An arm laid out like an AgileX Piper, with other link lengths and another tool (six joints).
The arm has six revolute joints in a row. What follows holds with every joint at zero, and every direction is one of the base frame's. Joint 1 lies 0.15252 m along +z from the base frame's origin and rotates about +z. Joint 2 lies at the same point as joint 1 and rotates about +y. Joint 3 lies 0.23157 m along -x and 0.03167 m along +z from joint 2 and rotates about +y. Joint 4 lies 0.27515 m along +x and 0.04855 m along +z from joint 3 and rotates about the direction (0.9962, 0, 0.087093). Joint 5 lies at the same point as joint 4 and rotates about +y. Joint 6 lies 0.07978 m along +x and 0.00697 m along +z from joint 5 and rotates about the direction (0.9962, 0, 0.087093). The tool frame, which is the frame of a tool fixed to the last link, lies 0.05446 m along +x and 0.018 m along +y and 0.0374 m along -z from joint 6; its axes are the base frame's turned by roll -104.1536, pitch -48.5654 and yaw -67.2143 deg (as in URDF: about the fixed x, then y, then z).
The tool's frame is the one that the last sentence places.
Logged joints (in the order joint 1, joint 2, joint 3, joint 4, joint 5, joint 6), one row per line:
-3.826 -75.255 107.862 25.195 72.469 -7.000
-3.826 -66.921 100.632 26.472 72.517 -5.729
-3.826 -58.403 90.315 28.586 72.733 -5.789
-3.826 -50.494 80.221 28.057 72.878 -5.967
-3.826 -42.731 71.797 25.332 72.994 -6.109
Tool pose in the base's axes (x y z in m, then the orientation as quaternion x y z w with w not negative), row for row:
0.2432 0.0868 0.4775 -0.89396 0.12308 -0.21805 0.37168
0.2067 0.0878 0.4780 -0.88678 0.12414 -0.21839 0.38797
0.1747 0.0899 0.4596 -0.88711 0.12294 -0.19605 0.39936
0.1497 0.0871 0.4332 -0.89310 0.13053 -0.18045 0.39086
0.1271 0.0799 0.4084 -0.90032 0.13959 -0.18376 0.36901
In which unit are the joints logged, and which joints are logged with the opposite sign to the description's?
The joints are logged in degrees. Opposite sign: joint 1, joint 2, joint 3.
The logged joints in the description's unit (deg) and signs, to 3 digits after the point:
3.826 75.255 -107.862 25.195 72.469 -7.000
3.826 66.921 -100.632 26.472 72.517 -5.729
3.826 58.403 -90.315 28.586 72.733 -5.789
3.826 50.494 -80.221 28.057 72.878 -5.967
3.826 42.731 -71.797 25.332 72.994 -6.109

